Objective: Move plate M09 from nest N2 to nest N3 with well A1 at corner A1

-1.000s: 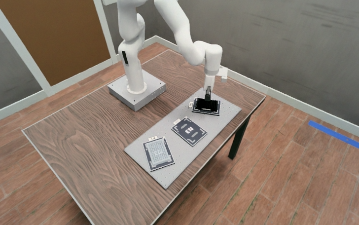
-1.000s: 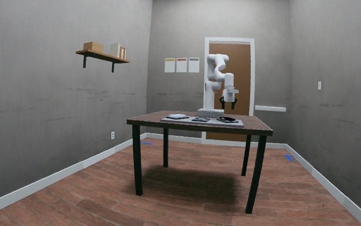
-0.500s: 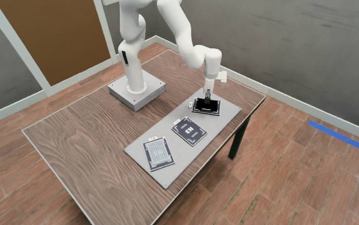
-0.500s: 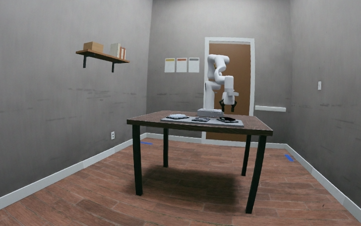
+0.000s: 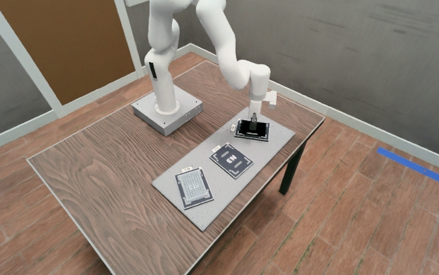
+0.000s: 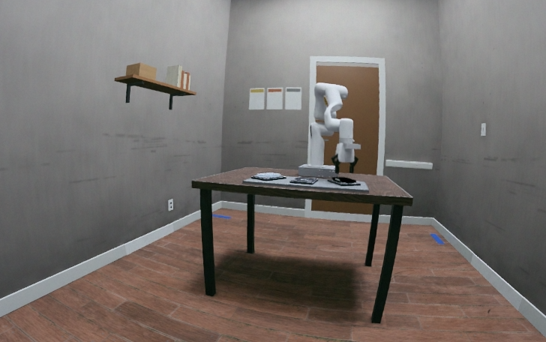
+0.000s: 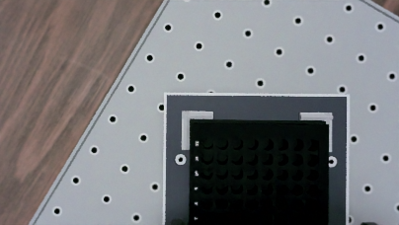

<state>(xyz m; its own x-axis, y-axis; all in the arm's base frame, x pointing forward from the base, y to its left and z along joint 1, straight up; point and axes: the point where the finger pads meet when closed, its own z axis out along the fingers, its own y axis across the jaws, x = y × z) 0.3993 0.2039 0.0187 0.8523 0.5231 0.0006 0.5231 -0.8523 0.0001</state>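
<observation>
Now: the black well plate 5 cm below my hand. From my hand the other things lie so: pale translucent well plate 2 cm ahead, 42 cm to the right, 5 cm below.
</observation>
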